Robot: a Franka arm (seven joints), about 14 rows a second.
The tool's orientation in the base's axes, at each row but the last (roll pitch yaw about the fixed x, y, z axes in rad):
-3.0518 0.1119 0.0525
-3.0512 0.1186 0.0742
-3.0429 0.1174 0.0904
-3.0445 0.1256 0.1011
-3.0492 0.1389 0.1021
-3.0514 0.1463 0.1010
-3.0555 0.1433 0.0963
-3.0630 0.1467 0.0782
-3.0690 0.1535 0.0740
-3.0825 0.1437 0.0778
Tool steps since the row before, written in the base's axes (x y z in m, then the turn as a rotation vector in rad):
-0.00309 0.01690 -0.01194 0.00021 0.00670 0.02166
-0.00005 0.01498 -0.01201 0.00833 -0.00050 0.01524
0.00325 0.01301 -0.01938 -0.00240 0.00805 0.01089
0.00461 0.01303 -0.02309 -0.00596 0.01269 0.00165
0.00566 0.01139 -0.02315 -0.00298 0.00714 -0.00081
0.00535 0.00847 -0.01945 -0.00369 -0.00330 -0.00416
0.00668 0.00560 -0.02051 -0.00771 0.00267 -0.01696
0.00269 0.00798 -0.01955 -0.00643 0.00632 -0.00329
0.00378 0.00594 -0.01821 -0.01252 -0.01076 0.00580
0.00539 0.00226 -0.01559 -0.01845 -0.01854 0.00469
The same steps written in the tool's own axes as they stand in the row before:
-0.00085 -0.01588 0.01359 -0.00186 -0.00859 -0.02090
0.00247 -0.01382 0.01310 0.00641 -0.00034 -0.01615
0.00665 -0.01076 0.01989 -0.00293 -0.00924 -0.00976
0.00875 -0.01029 0.02328 -0.00482 -0.01327 0.00023
0.00993 -0.00868 0.02289 -0.00210 -0.00727 0.00179
0.00895 -0.00620 0.01898 -0.00335 0.00332 0.00442
0.01004 -0.00326 0.01963 -0.00492 -0.00185 0.01807
0.00613 -0.00624 0.01941 -0.00537 -0.00646 0.00464
0.00694 -0.00437 0.01772 -0.01401 0.00951 -0.00440
0.00772 -0.00097 0.01472 -0.02030 0.01691 -0.00280

